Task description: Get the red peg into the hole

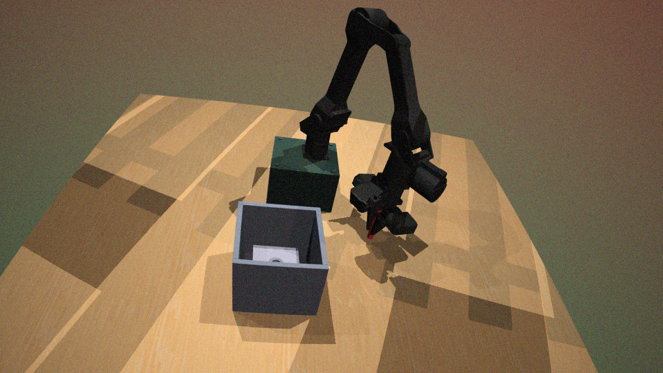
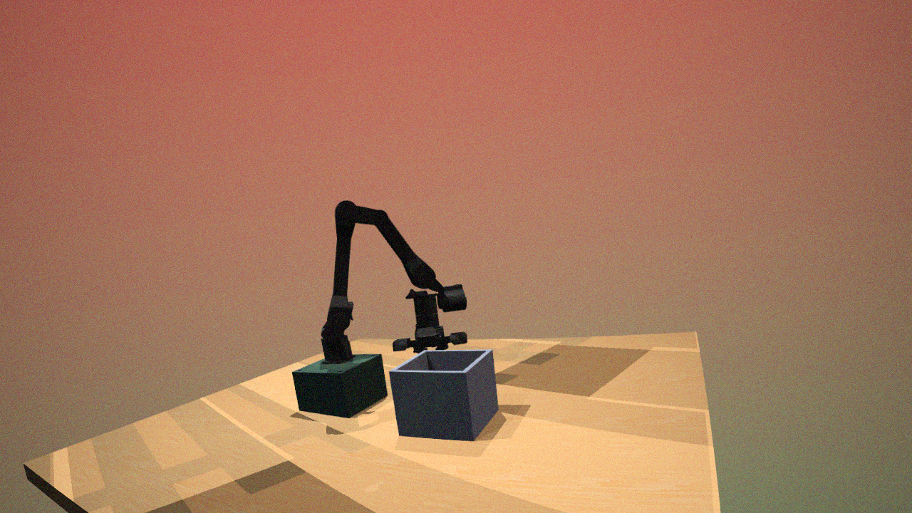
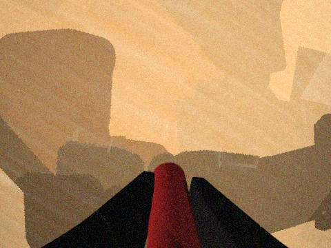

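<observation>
My gripper tip is now 13 cm short of the pale plate, 22 cm to the left of it and 1 cm below it. The rest, counted from my gripper tip: red peg 2 cm above.
</observation>
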